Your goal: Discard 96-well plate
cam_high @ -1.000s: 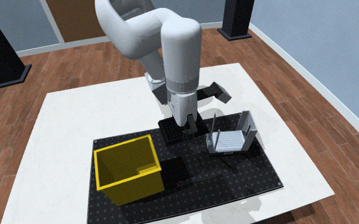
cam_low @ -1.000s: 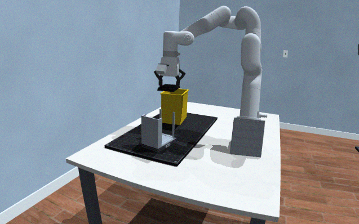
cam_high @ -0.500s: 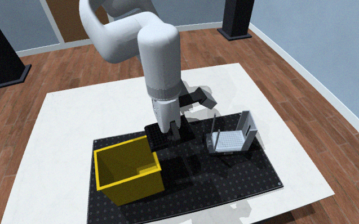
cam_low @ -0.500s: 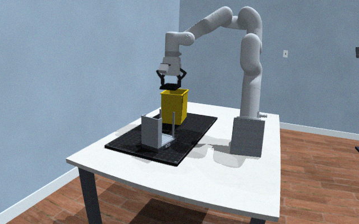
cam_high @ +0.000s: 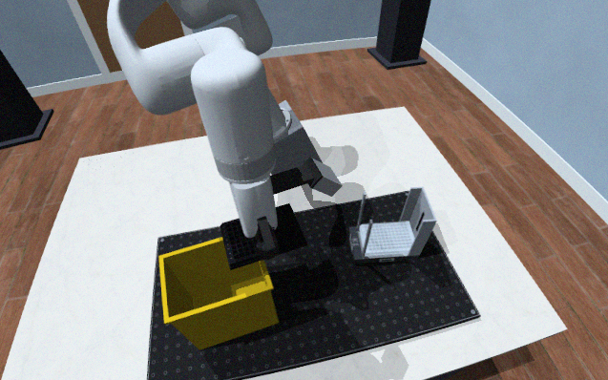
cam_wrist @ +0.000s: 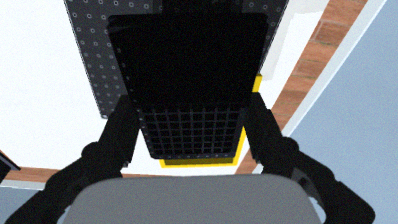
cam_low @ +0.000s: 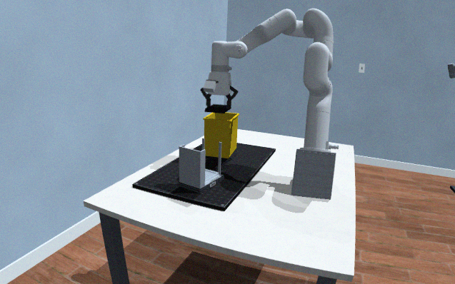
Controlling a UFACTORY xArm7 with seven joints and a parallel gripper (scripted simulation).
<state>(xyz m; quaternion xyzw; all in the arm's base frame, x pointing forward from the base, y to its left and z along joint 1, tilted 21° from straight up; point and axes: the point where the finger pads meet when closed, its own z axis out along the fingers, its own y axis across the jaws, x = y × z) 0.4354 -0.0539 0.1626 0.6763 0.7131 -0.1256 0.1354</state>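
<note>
Right now the yellow plastics bin W1 is 10 mm ahead of my hand, 100 mm to the right of it and 150 mm below it. Round my hand: thin post 90 mm behind, 240 mm to the left, 160 mm below; black 96-well plate 10 mm below; white 96-well plate 40 mm behind, 290 mm to the left, 220 mm below.
</note>
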